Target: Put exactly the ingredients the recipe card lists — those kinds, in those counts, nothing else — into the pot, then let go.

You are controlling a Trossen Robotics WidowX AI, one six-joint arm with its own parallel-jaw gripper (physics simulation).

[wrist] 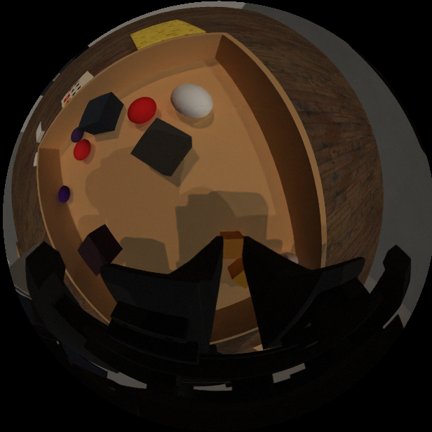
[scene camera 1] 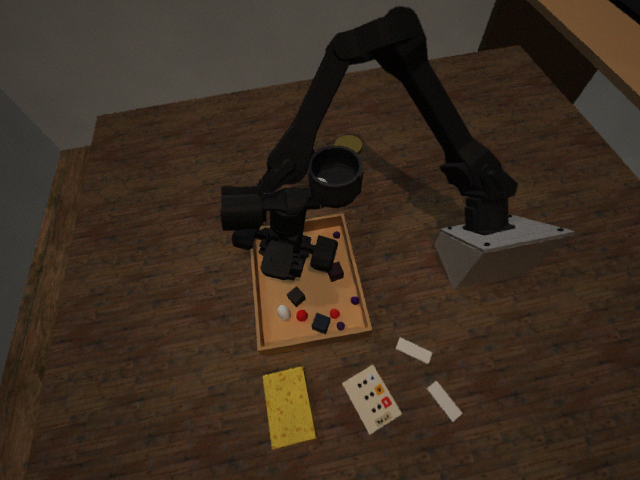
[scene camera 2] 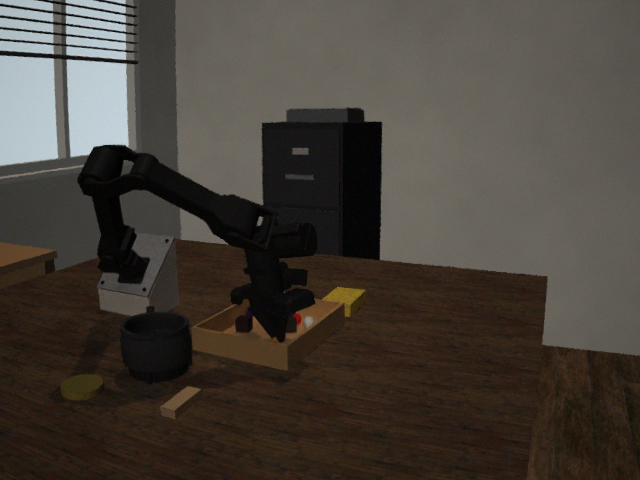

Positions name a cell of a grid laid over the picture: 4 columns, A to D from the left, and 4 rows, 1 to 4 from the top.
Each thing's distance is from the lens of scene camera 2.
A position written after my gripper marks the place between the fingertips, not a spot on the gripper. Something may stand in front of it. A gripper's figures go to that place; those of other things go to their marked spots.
my gripper (scene camera 2: B3): 107 cm
black pot (scene camera 2: A3): 93 cm
yellow disc (scene camera 2: A4): 96 cm
wooden block (scene camera 2: B4): 86 cm
wooden tray (scene camera 2: B3): 103 cm
The marked spots on the yellow disc and the wooden block are 17 cm apart.
